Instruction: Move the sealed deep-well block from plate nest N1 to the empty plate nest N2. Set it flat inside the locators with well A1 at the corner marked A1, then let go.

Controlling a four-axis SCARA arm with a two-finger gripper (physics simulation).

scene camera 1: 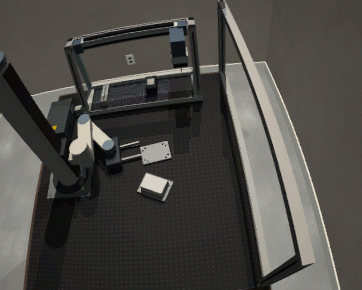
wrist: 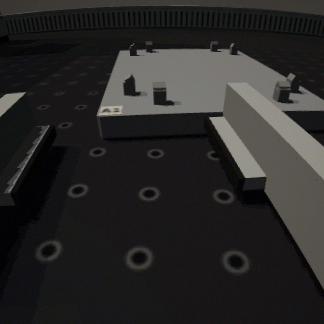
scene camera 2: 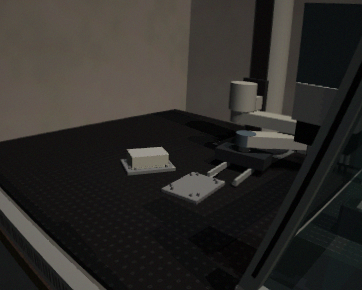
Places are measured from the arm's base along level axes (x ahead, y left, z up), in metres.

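Pixels of known places: gripper, fingertip midpoint: (scene camera 1: 140,148) (wrist: 128,107) (scene camera 2: 221,179); arm's base, origin of the base link: (scene camera 1: 71,176) (scene camera 2: 259,148).
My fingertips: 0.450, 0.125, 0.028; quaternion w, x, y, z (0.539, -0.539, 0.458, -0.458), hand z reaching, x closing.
Ahead of a thing's pixels: the offset from my fingertips to its top centre, as dx, dy, dz. "spot": to the spot under its first point. Level surfaces: height alone.
The sealed deep-well block {+0.080, -0.252, +0.038} (scene camera 1: 154,184) (scene camera 2: 148,158), pale and box-shaped, sits on nest N1's plate {spot: +0.156, -0.270, -0.004} (scene camera 1: 169,188) (scene camera 2: 150,170). The block does not show in the wrist view. The grey plate of nest N2 {+0.088, -0.033, +0.007} (scene camera 1: 156,152) (scene camera 2: 193,187) (wrist: 175,75) carries small corner locators and no block. Its A1 label {spot: +0.004, +0.009, -0.003} (wrist: 111,110) is at the near left corner in the wrist view. My gripper (scene camera 1: 138,150) (scene camera 2: 222,178) (wrist: 128,107) is shut to its commanded width, with a gap between its two long fingers and nothing in it. The fingers point at N2's near edge; their exact height is unclear.
A gantry frame (scene camera 1: 197,65) with a blue head {spot: +0.288, +0.340, +0.466} (scene camera 1: 177,42) stands at the back in scene camera 1's view. A long framed panel {dz +0.592} (scene camera 1: 270,125) runs along the right. The arm's column (scene camera 1: 35,125) and a dark box with a yellow mark {spot: -0.534, +0.266, +0.099} (scene camera 1: 61,116) stand at the left.
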